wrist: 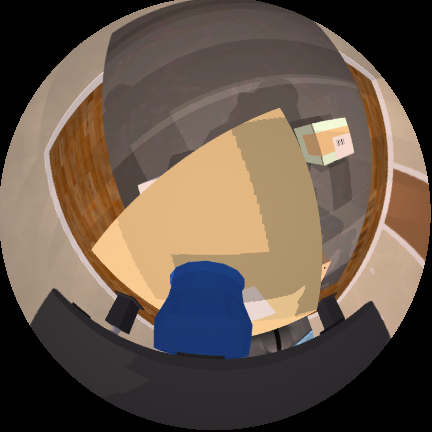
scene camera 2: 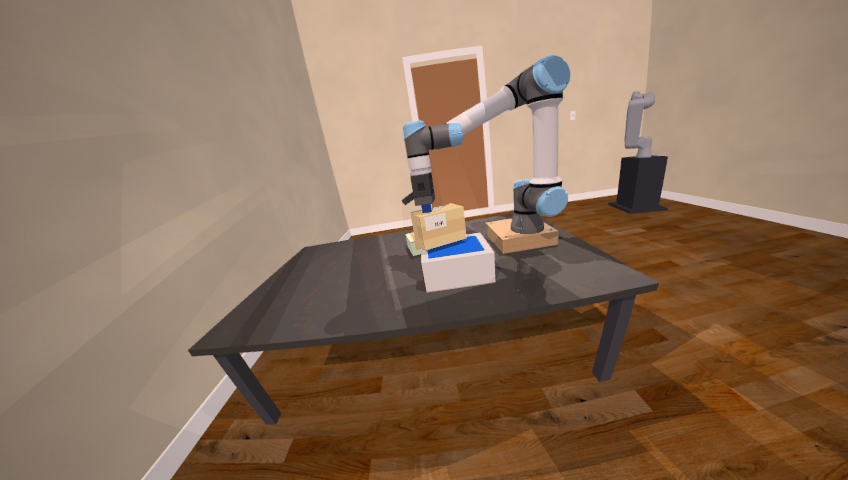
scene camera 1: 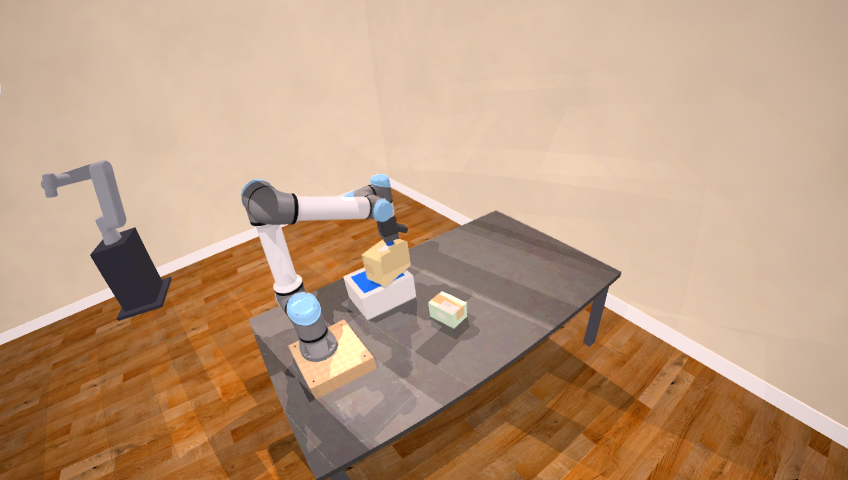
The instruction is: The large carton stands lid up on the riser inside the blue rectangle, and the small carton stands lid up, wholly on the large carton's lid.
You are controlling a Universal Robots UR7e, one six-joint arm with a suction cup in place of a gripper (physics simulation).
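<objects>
The large tan carton [scene camera 2: 445, 224] is held by my suction cup [wrist: 203, 313], and the large tan carton touches nothing else. On the table sits a white riser [scene camera 2: 468, 262]. I see that a small pale green carton [scene camera 1: 445, 308] sits on the table too.
</objects>
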